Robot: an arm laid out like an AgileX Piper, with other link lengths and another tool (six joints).
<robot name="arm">
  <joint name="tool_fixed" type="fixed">
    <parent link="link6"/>
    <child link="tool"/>
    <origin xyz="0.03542 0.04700 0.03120" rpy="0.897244 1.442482 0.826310"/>
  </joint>
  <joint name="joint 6" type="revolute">
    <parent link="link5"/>
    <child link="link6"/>
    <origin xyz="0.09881 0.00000 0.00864" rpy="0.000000 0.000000 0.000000"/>
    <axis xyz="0.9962 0 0.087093"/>
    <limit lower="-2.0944" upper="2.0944"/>
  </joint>
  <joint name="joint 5" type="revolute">
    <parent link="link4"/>
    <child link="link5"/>
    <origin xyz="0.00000 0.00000 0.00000" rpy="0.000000 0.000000 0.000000"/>
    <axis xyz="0 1 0"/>
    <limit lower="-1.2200" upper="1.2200"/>
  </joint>
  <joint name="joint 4" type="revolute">
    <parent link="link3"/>
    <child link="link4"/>
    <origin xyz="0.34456 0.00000 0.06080" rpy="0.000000 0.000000 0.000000"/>
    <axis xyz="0.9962 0 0.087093"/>
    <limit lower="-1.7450" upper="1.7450"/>
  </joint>
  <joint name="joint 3" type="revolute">
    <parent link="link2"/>
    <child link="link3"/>
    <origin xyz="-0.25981 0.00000 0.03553" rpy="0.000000 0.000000 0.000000"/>
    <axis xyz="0 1 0"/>
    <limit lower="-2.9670" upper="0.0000"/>
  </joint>
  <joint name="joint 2" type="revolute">
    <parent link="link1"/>
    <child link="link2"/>
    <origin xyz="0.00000 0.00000 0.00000" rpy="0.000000 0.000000 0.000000"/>
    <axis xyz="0 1 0"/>
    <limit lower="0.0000" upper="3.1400"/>
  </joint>
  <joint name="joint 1" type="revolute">
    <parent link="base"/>
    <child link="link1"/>
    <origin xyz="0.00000 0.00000 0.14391" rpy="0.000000 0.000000 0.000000"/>
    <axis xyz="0 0 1"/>
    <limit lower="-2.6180" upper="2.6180"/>
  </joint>
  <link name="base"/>
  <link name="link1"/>
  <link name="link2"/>
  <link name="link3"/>
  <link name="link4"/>
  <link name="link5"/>
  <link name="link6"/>
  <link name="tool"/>
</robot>
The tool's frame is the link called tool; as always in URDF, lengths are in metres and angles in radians.
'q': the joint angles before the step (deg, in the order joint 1, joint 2, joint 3, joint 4, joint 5, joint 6). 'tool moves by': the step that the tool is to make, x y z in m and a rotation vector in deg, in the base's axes. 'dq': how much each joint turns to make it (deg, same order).
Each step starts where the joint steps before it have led.
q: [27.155 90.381 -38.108 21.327 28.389 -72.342]
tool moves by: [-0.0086 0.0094 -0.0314 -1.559 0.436 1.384]
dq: [2.823 5.770 -0.059 0.344 -4.928 0.018]
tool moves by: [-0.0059 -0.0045 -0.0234 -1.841 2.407 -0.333]
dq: [0.000 4.360 -0.062 0.054 -1.390 -0.006]
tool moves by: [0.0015 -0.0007 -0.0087 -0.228 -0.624 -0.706]
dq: [-0.018 1.579 -0.001 0.337 -2.156 -0.024]
